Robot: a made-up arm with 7 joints. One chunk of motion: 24 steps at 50 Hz.
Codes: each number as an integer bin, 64 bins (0 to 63) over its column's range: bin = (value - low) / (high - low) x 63, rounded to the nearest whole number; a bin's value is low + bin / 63 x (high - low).
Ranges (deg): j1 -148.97..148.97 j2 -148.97..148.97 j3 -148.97..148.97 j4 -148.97..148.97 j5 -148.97..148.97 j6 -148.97..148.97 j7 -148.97..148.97
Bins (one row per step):
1: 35 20 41 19 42 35 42
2: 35 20 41 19 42 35 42
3: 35 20 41 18 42 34 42
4: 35 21 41 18 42 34 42
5: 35 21 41 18 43 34 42
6: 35 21 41 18 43 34 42
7: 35 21 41 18 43 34 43
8: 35 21 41 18 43 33 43
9: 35 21 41 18 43 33 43
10: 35 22 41 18 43 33 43
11: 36 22 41 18 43 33 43
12: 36 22 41 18 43 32 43
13: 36 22 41 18 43 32 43
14: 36 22 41 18 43 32 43
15: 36 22 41 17 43 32 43
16: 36 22 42 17 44 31 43
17: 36 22 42 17 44 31 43
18: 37 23 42 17 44 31 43
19: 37 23 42 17 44 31 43
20: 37 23 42 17 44 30 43
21: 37 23 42 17 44 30 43
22: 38 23 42 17 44 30 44
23: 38 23 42 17 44 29 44
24: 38 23 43 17 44 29 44
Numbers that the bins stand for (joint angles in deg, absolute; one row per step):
1: 16.55 -54.39 44.93 -59.12 49.66 16.55 49.66
2: 16.55 -54.39 44.93 -59.12 49.66 16.55 49.66
3: 16.55 -54.39 44.93 -63.84 49.66 11.82 49.66
4: 16.55 -49.66 44.93 -63.84 49.66 11.82 49.66
5: 16.55 -49.66 44.93 -63.84 54.39 11.82 49.66
6: 16.55 -49.66 44.93 -63.84 54.39 11.82 49.66
7: 16.55 -49.66 44.93 -63.84 54.39 11.82 54.39
8: 16.55 -49.66 44.93 -63.84 54.39 7.09 54.39
9: 16.55 -49.66 44.93 -63.84 54.39 7.09 54.39
10: 16.55 -44.93 44.93 -63.84 54.39 7.09 54.39
11: 21.28 -44.93 44.93 -63.84 54.39 7.09 54.39
12: 21.28 -44.93 44.93 -63.84 54.39 2.36 54.39
13: 21.28 -44.93 44.93 -63.84 54.39 2.36 54.39
14: 21.28 -44.93 44.93 -63.84 54.39 2.36 54.39
15: 21.28 -44.93 44.93 -68.57 54.39 2.36 54.39
16: 21.28 -44.93 49.66 -68.57 59.12 -2.36 54.39
17: 21.28 -44.93 49.66 -68.57 59.12 -2.36 54.39
18: 26.01 -40.20 49.66 -68.57 59.12 -2.36 54.39
19: 26.01 -40.20 49.66 -68.57 59.12 -2.36 54.39
20: 26.01 -40.20 49.66 -68.57 59.12 -7.09 54.39
21: 26.01 -40.20 49.66 -68.57 59.12 -7.09 54.39
22: 30.74 -40.20 49.66 -68.57 59.12 -7.09 59.12
23: 30.74 -40.20 49.66 -68.57 59.12 -11.82 59.12
24: 30.74 -40.20 54.39 -68.57 59.12 -11.82 59.12

